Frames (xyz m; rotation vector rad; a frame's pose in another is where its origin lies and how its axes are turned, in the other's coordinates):
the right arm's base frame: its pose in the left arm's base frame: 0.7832 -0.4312 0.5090 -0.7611 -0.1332 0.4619
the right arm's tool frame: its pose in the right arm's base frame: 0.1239 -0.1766 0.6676 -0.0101 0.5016 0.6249
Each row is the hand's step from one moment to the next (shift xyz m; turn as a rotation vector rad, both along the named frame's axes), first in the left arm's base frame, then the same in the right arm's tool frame.
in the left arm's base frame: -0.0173 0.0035 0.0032 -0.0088 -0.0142 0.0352
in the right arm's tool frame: -0.0106 0.0142 0.0030 -0.0364 -0.0130 0.0047
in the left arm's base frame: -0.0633 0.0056 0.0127 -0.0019 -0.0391 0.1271
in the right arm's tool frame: -0.0421 0.0490 0.0052 -0.1105 -0.0674 0.0304
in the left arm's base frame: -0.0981 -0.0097 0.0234 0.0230 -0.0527 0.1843
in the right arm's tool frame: -0.0750 0.0678 -0.0059 -0.1446 -0.1177 0.0500
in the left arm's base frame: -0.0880 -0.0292 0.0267 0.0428 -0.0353 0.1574
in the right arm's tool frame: -0.0793 0.0512 -0.0200 -0.1071 -0.1164 0.0532
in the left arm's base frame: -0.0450 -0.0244 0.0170 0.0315 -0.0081 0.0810
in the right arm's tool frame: -0.0466 0.0214 -0.0167 -0.0461 -0.0642 0.0369
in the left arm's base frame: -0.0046 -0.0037 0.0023 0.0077 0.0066 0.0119
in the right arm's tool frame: -0.0056 0.0015 -0.0025 -0.0021 -0.0093 0.0124
